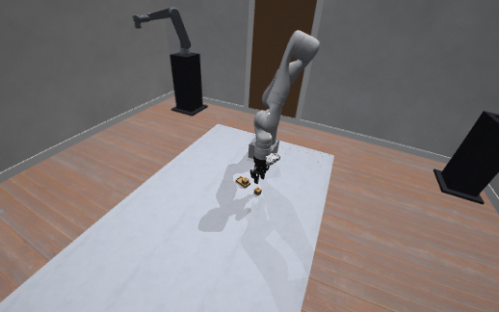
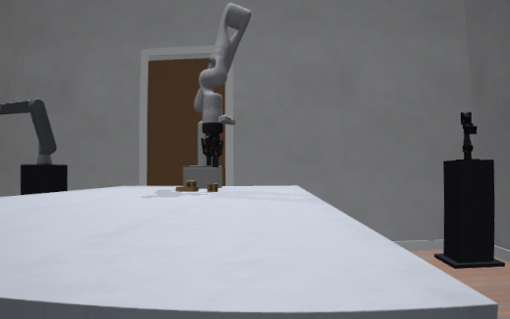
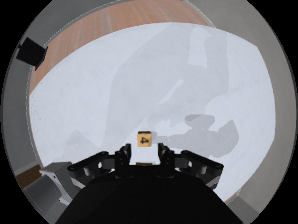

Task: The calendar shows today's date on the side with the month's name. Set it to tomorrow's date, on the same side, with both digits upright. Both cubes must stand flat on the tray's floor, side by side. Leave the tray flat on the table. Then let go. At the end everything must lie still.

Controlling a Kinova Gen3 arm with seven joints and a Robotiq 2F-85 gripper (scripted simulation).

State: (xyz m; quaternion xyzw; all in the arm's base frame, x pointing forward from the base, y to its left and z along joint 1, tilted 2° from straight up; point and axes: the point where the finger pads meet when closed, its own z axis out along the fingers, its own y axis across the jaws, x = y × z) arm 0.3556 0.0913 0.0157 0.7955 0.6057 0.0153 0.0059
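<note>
Right now my hand is 9 cm above the wooden digit cube. Also, from my hand: wooden calendar tray 10 cm to the right, 10 cm below, 3 cm behind.
</note>
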